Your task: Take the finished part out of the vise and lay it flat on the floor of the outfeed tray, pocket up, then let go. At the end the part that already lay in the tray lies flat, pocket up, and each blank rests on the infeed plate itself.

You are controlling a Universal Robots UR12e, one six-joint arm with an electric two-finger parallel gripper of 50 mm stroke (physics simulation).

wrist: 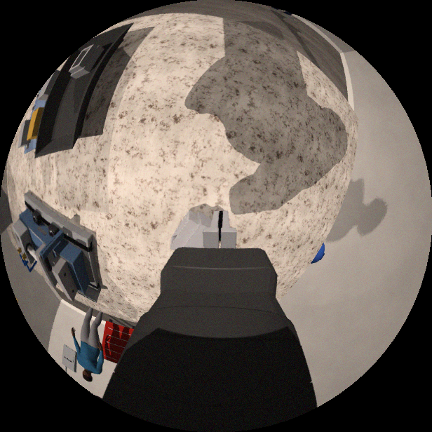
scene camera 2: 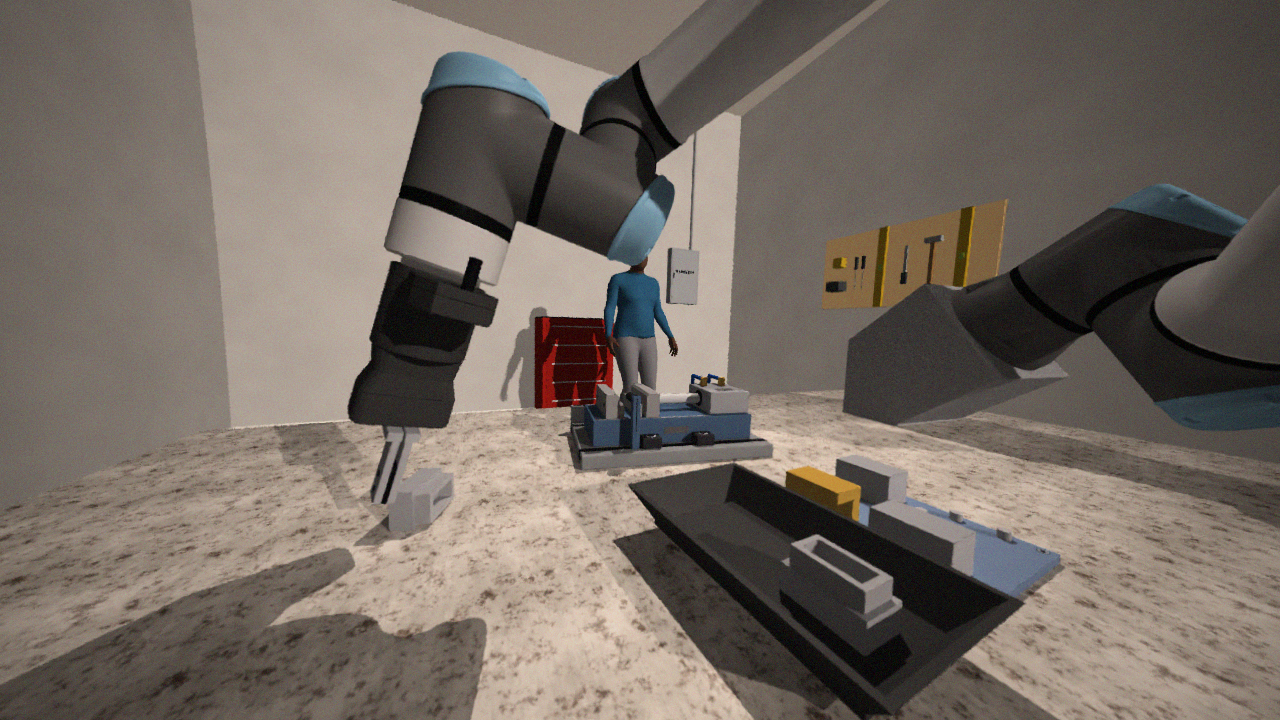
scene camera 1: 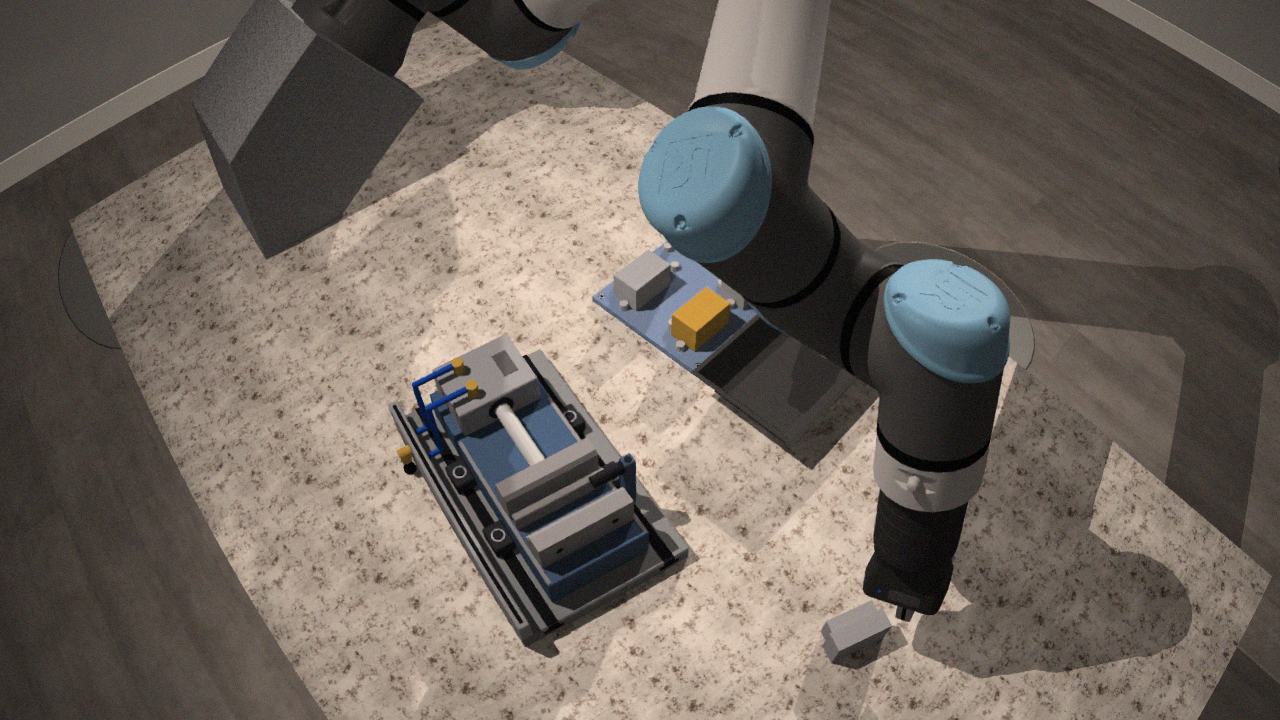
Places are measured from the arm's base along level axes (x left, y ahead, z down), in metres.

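Pixels of known places: gripper, fingertip midpoint: (scene camera 2: 382, 497) (scene camera 1: 905, 612); arm's base, origin of the base link: (scene camera 2: 994, 328) (scene camera 1: 342, 41).
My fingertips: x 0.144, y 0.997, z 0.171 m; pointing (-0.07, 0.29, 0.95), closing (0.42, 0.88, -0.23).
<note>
Ahead of a thing's pixels: the offset from my fingertips to its top centre. "spot": to the spot under its first point.
My gripper (scene camera 1: 904, 614) (scene camera 2: 384, 499) (wrist: 220, 219) is shut and empty, low over the table. Its fingertips are close beside a loose grey part @[dx -0.044, dy -0.022, dz +0.004 m] (scene camera 1: 856, 632) (scene camera 2: 411, 506) (wrist: 191, 231) on the table; whether they touch it is unclear. This part appears to lie on its side, its pocket facing sideways in scene camera 2. The vise @[dx -0.213, dy -0.342, dz -0.058 m] (scene camera 1: 581, 528) (scene camera 2: 666, 426) (wrist: 75, 267) shows no part between its jaws. In the outfeed tray @[spot: dx +0.081, dy -0.280, dz +0.029 m] (scene camera 1: 789, 398) (scene camera 2: 707, 537) (wrist: 60, 117), another part @[dx +0.179, dy -0.322, dz -0.006 m] (scene camera 2: 845, 586) (wrist: 79, 70) lies apparently flat, pocket up; the arm hides it in scene camera 1.
The infeed plate @[dx +0.093, dy -0.470, dz +0.033 m] (scene camera 1: 639, 328) (scene camera 2: 1015, 553) adjoins the tray. It bears an orange blank @[dx +0.059, dy -0.420, dz -0.003 m] (scene camera 1: 700, 319) (scene camera 2: 819, 486), a grey blank @[dx +0.038, dy -0.508, dz -0.003 m] (scene camera 1: 641, 280) (scene camera 2: 870, 479) and another grey blank @[dx +0.145, dy -0.439, dz -0.003 m] (scene camera 2: 921, 534), with their undersides partly hidden. A second arm's grey block (scene camera 1: 308, 134) (scene camera 2: 930, 358) hangs beyond the vise.
</note>
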